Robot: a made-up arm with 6 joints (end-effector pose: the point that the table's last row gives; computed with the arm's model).
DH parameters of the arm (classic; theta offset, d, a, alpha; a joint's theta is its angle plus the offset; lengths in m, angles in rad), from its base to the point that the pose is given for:
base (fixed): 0 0 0 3.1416
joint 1: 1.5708 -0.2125 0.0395 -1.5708
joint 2: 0 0.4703 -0.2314 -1.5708
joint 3: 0 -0.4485 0.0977 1.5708
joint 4: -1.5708 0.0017 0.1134 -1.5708
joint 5: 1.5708 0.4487 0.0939 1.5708
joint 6: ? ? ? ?
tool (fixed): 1.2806 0.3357 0 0
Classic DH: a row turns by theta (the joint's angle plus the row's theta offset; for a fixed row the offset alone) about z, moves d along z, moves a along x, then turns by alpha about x.
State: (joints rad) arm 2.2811 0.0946 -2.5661 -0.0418 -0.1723 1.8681
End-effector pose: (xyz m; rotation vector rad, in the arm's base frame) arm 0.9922 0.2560 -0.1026 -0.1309 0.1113 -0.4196
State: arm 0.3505 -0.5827 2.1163 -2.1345 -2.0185 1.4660
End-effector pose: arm -0.7066 0.8639 -0.2201 -1.1918 0.5486 2.1726
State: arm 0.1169 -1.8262 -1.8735 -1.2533 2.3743 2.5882
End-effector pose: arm -0.2209 0.7787 0.8938 0.4925 0.9648 0.8549
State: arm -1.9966 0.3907 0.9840 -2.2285 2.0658 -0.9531
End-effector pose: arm 0.6011 -0.7406 -0.5030 1.1922 0.0827 1.4165
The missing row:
joint 6: 1.2806 0 0.0671 3.1416
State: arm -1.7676 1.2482 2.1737 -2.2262 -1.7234 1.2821
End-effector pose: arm 0.7932 -0.8097 -0.2930 2.1943 -0.7430 0.0673
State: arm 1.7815 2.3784 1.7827 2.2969 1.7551 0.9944
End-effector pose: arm 0.1721 0.5112 0.2973 0.9093 0.4531 0.8707
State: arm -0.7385 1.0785 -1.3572 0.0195 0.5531 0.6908
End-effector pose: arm -0.7100 -0.8335 -0.0914 -0.2077 -1.6966 -0.9349
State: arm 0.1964 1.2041 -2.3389 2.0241 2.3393 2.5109
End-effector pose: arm -0.3782 0.2975 -0.2976 -1.5340 -2.3272 -0.9370
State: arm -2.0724 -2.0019 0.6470 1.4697 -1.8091 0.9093
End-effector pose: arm 0.0877 0.0656 0.2968 -1.1834 0.5508 1.3575
